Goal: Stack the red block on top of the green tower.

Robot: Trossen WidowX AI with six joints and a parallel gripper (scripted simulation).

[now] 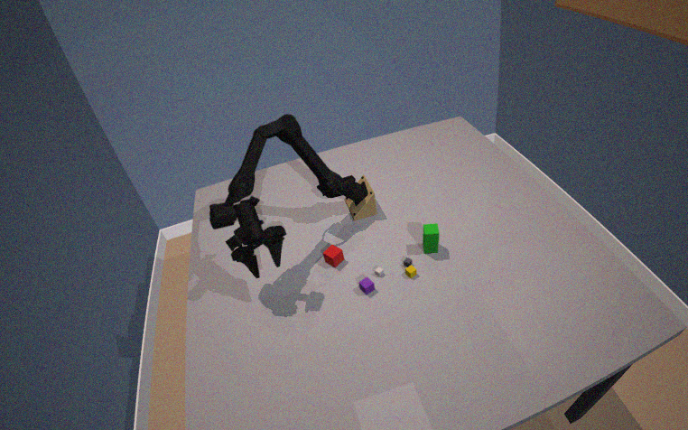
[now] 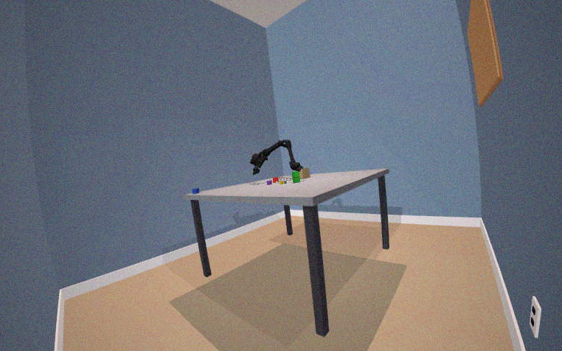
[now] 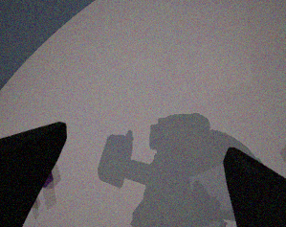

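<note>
My gripper tip is now 180 mm to the right of the red block, 100 mm past it and 90 mm above it. Also, from my gripper tip: yellow cube: 390 mm to the left, 100 mm below, 20 mm ahead; purple cube: 260 mm to the left, 100 mm below, 30 mm ahead; small white cube: 300 mm to the left, 100 mm below, 10 mm behind.
</note>
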